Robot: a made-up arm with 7 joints. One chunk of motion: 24 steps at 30 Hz.
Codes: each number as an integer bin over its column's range. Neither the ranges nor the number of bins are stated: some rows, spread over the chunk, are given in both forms.
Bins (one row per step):
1: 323 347 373 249 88 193
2: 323 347 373 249 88 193
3: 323 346 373 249 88 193
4: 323 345 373 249 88 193
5: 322 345 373 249 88 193
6: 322 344 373 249 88 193
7: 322 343 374 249 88 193
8: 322 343 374 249 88 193
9: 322 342 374 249 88 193
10: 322 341 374 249 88 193
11: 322 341 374 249 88 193
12: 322 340 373 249 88 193
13: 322 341 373 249 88 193
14: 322 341 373 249 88 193
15: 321 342 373 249 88 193
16: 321 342 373 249 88 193
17: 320 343 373 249 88 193
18: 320 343 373 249 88 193
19: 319 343 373 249 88 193
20: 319 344 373 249 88 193
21: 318 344 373 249 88 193
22: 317 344 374 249 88 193
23: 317 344 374 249 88 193
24: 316 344 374 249 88 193
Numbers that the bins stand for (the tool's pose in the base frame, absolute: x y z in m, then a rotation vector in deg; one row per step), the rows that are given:
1: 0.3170 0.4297 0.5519 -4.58 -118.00 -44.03
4: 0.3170 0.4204 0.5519 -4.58 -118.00 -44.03
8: 0.3123 0.4110 0.5566 -4.58 -118.00 -44.03
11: 0.3123 0.4016 0.5566 -4.58 -118.00 -44.03
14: 0.3123 0.4016 0.5519 -4.58 -118.00 -44.03
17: 0.3029 0.4110 0.5519 -4.58 -118.00 -44.03
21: 0.2935 0.4157 0.5519 -4.58 -118.00 -44.03
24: 0.2841 0.4157 0.5566 -4.58 -118.00 -44.03
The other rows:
2: 0.3170 0.4297 0.5519 -4.58 -118.00 -44.03
3: 0.3170 0.4250 0.5519 -4.58 -118.00 -44.03
5: 0.3123 0.4204 0.5519 -4.58 -118.00 -44.03
6: 0.3123 0.4157 0.5519 -4.58 -118.00 -44.03
7: 0.3123 0.4110 0.5566 -4.58 -118.00 -44.03
9: 0.3123 0.4063 0.5566 -4.58 -118.00 -44.03
10: 0.3123 0.4016 0.5566 -4.58 -118.00 -44.03
12: 0.3123 0.3969 0.5519 -4.58 -118.00 -44.03
13: 0.3123 0.4016 0.5519 -4.58 -118.00 -44.03
15: 0.3076 0.4063 0.5519 -4.58 -118.00 -44.03
16: 0.3076 0.4063 0.5519 -4.58 -118.00 -44.03
18: 0.3029 0.4110 0.5519 -4.58 -118.00 -44.03
19: 0.2982 0.4110 0.5519 -4.58 -118.00 -44.03
20: 0.2982 0.4157 0.5519 -4.58 -118.00 -44.03
22: 0.2888 0.4157 0.5566 -4.58 -118.00 -44.03
23: 0.2888 0.4157 0.5566 -4.58 -118.00 -44.03

